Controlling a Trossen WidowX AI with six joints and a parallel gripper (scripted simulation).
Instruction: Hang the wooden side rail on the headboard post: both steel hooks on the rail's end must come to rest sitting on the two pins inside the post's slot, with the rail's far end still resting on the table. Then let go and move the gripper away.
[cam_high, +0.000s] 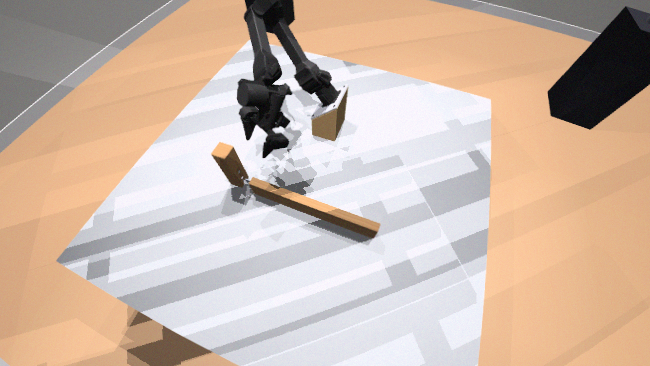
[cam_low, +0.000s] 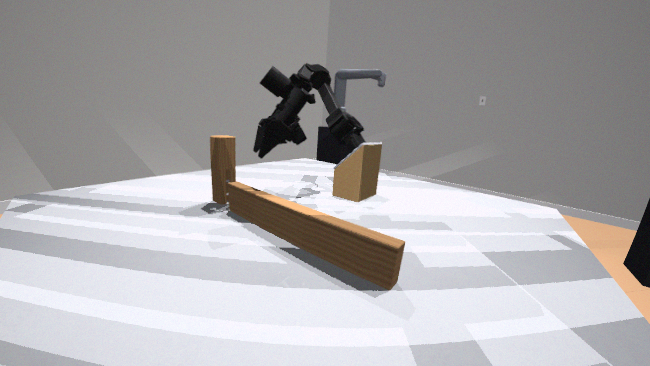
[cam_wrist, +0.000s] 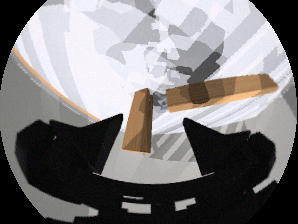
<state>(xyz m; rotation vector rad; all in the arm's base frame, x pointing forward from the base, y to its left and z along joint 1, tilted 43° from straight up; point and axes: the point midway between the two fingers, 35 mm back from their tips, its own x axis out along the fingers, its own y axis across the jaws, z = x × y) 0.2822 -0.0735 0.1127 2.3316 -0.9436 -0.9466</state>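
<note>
My gripper tip is 70 mm short of the upright headboard post, 60 mm to the left of it and 50 mm above it.
</note>
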